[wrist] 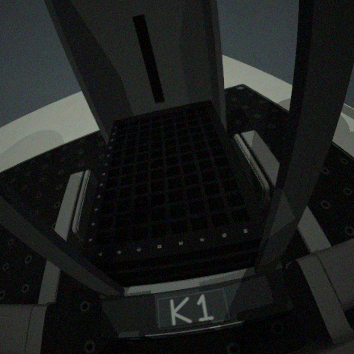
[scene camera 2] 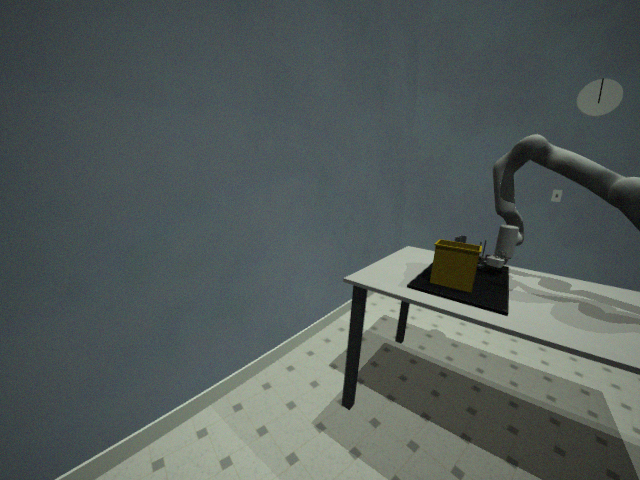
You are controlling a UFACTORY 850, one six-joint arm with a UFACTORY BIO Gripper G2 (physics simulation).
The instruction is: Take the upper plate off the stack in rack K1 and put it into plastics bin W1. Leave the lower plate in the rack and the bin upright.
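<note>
The upper plate [wrist: 170,175], a black well plate with a grid of square wells, lies level on the stack between the posts of rack K1 [wrist: 130,315]. A dark edge of the lower plate [wrist: 185,271] shows under its front side. My gripper [wrist: 167,185] [scene camera 2: 484,262] is shut on the upper plate, with one finger pad at each long side. In the scene view the gripper is low behind the yellow bin [scene camera 2: 453,267], which stands upright; its label does not show. Thin rack posts show beside the bin, and the plates are hidden there.
The bin and rack stand on a black mat [scene camera 2: 491,297] near the end of the white table [scene camera 2: 537,315]. Tall dark rack posts rise close around the plates in the wrist view, with a high slotted panel [wrist: 175,55] at the far side. A small grey object [scene camera 2: 460,238] shows behind the bin.
</note>
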